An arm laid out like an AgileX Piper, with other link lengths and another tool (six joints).
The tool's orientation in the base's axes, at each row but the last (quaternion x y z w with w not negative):
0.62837, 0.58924, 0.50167, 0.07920
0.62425, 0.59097, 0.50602, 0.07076
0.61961, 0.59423, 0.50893, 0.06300
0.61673, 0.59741, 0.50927, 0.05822
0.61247, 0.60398, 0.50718, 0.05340
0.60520, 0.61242, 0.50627, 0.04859
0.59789, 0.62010, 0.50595, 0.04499
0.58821, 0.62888, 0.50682, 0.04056
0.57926, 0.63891, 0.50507, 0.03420
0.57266, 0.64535, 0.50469, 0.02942
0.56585, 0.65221, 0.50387, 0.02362
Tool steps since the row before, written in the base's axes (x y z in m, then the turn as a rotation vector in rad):
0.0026, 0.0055, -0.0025, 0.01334, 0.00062, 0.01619
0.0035, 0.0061, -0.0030, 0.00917, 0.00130, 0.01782
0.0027, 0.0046, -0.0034, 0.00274, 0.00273, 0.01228
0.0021, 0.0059, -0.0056, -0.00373, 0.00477, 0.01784
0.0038, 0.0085, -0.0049, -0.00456, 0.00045, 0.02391
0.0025, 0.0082, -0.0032, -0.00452, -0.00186, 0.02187
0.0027, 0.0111, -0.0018, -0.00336, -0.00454, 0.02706
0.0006, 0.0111, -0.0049, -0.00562, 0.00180, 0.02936
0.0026, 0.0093, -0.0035, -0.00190, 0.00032, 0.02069
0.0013, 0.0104, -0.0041, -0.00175, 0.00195, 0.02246
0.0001, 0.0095, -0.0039, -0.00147, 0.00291, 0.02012
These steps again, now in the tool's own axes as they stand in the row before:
0.0027, -0.0016, 0.0058, 0.00657, 0.01982, 0.00212
0.0026, -0.0015, 0.0070, 0.00889, 0.01796, -0.00129
0.0012, -0.0018, 0.0059, 0.00840, 0.00945, -0.00245
0.0011, -0.0040, 0.0073, 0.01463, 0.00828, -0.00851
0.0031, -0.0030, 0.0096, 0.01478, 0.01297, -0.01435
0.0041, -0.0025, 0.0078, 0.01182, 0.01218, -0.01464
0.0070, -0.0019, 0.0090, 0.01223, 0.01713, -0.01792
0.0058, -0.0052, 0.0093, 0.01913, 0.01582, -0.01676
0.0045, -0.0022, 0.0090, 0.01207, 0.01277, -0.01109
0.0053, -0.0036, 0.0092, 0.01423, 0.01382, -0.01085
0.0051, -0.0040, 0.0080, 0.01360, 0.01228, -0.00893

